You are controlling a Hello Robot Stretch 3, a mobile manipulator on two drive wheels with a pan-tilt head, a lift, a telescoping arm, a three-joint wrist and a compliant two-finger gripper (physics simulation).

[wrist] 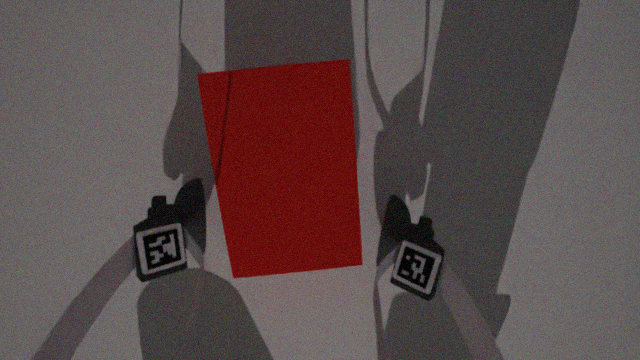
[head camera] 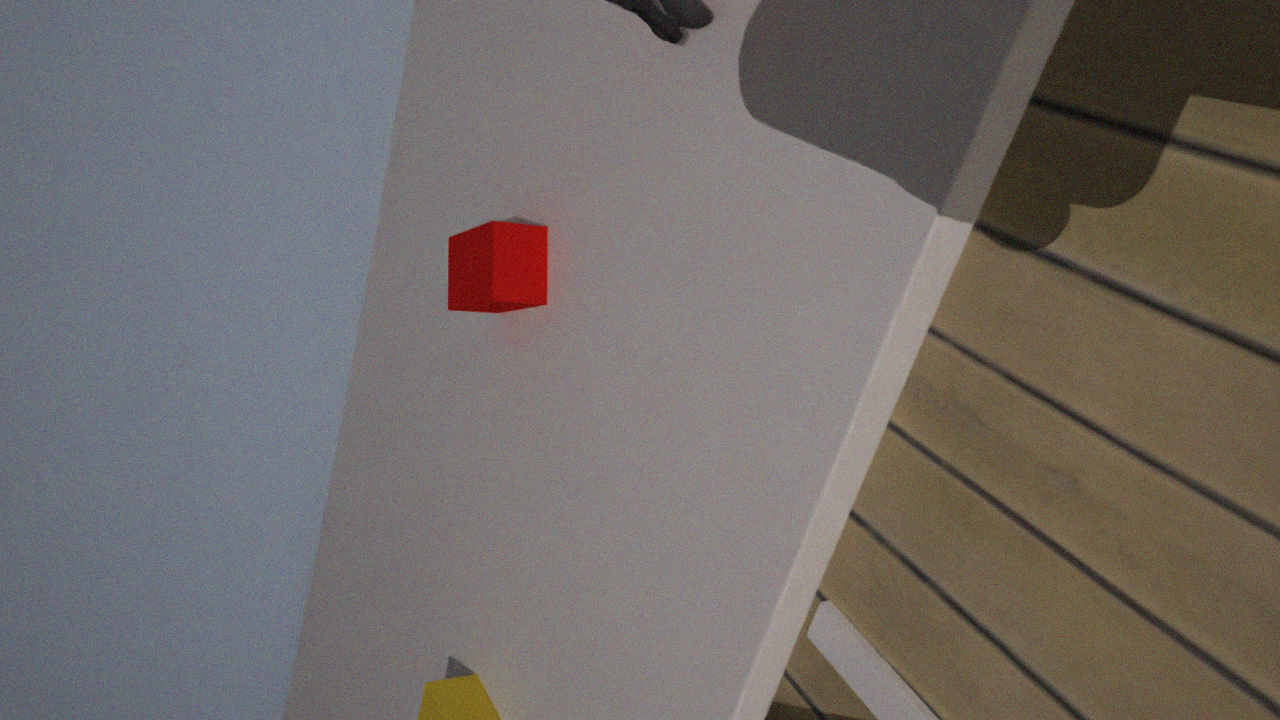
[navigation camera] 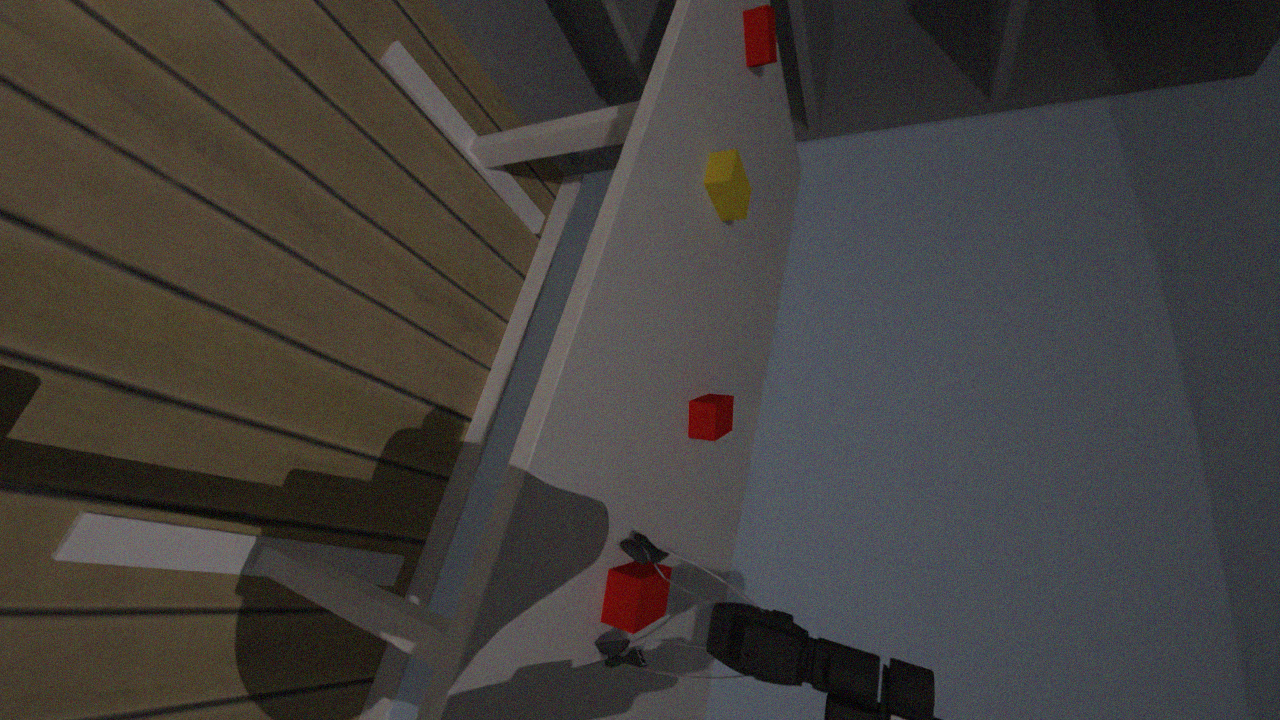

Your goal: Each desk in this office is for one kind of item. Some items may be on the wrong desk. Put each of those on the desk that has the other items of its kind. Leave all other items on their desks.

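Places are measured from the robot's base along level axes (x right, y up, z back), in metres.
Where they show: gripper, between the fingertips: (wrist: pixel 295 211) (navigation camera: pixel 610 592).
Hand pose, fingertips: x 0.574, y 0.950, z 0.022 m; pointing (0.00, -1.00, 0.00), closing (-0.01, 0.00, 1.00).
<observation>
After its pixels a point has its place.
A red block (navigation camera: pixel 633 605) {x 0.561, y 0.990, z 0.026 m} (wrist: pixel 295 165) {x 0.611, y 0.995, z 0.021 m} stands on the white desk (head camera: pixel 644 402) {x 0.530, y 0.950, z -0.268 m} (navigation camera: pixel 640 331) {x 0.486, y 0.950, z -0.291 m}. My gripper (navigation camera: pixel 630 598) {x 0.574, y 0.950, z 0.022 m} (wrist: pixel 295 211) {x 0.574, y 0.950, z 0.022 m} is open around this block, one finger on each side. In the wrist view a gap shows between each fingertip and the block. In the head camera view part of one finger shows at the top edge. A second red block (head camera: pixel 514 266) {x 0.702, y 0.977, z -0.242 m} (navigation camera: pixel 710 417) {x 0.700, y 0.987, z -0.245 m} stands further along the desk. A yellow block (head camera: pixel 458 700) {x 0.634, y 0.976, z -0.594 m} (navigation camera: pixel 729 186) {x 0.575, y 0.989, z -0.593 m} stands beyond it, cut off by the frame edge in the head camera view. A third red block (navigation camera: pixel 759 35) {x 0.588, y 0.978, z -0.960 m} is at the far end.
A pale blue-grey wall (head camera: pixel 179 358) {x 1.174, y 1.128, z -0.544 m} (navigation camera: pixel 966 358) {x 1.175, y 1.377, z -0.575 m} runs along the desk's back edge. Wooden floor planks (head camera: pixel 1118 376) {x 0.807, y 0.000, z -0.364 m} (navigation camera: pixel 223 223) {x 0.335, y 0.000, z -0.433 m} lie along the front edge. A white desk leg (navigation camera: pixel 554 138) {x 0.764, y 0.347, z -1.015 m} meets the floor. Dark furniture (navigation camera: pixel 1163 44) {x 1.142, y 1.755, z -1.395 m} stands past the far end.
</observation>
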